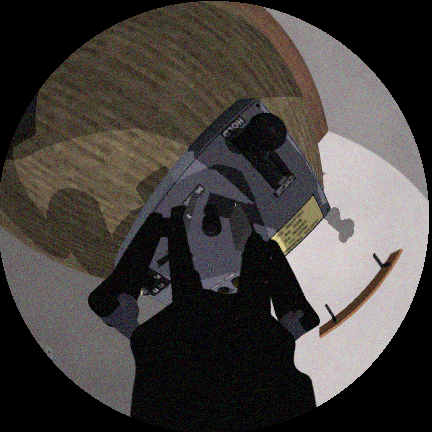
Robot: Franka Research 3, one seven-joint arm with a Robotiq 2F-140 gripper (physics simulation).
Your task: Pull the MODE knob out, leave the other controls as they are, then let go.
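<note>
The MODE knob [211,224] is a small round black knob on a dark stem, near the middle of the grey control panel [306,184]. A label beside it is partly covered by a finger. My gripper [213,206] is partly open, with one fingertip on each side of the knob. Gaps show between the knob and both fingers, and the gripper holds nothing. The dark fingers and shadows hide part of the panel around the knob and the knob's base.
A lever with a large black ball [267,132] stands by the HOLD label at the upper right. A yellow text plate [301,224] is at the panel's edge. A small dark label plate [157,283] shows beside the left finger. A curved wooden bar [367,296] lies at the right.
</note>
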